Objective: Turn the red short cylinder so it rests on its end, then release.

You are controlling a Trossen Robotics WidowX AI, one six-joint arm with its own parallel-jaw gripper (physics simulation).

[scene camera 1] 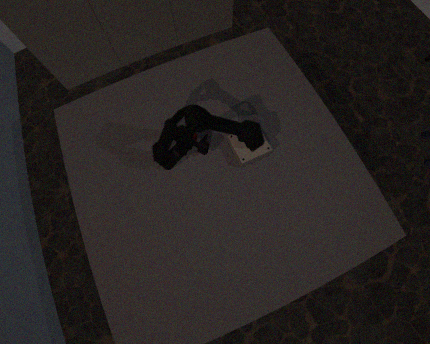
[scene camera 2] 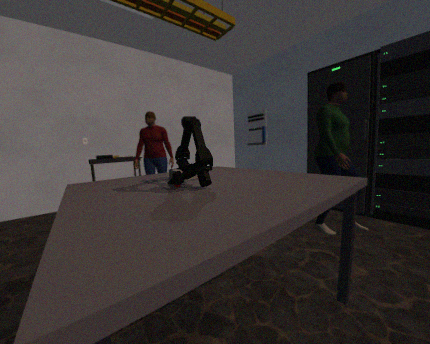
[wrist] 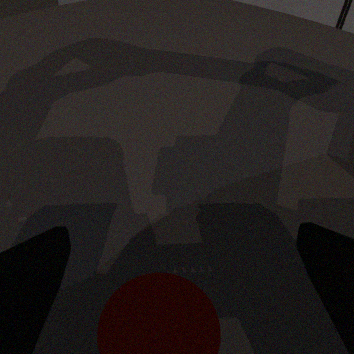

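The red short cylinder shows in the wrist view as a full round end face at the bottom of the frame, between the fingers. Its side is not visible there; it appears to rest on its end on the table. In both scene views a small red patch of it shows, the rest hidden by the arm. My gripper is open low over the table, its two black fingers wide apart on either side of the cylinder, with a gap on each side.
The arm's pale base plate sits on the table to the right of the gripper in scene camera 1. Shadows of the arm lie across the table. Two people and a dark server rack stand beyond the table.
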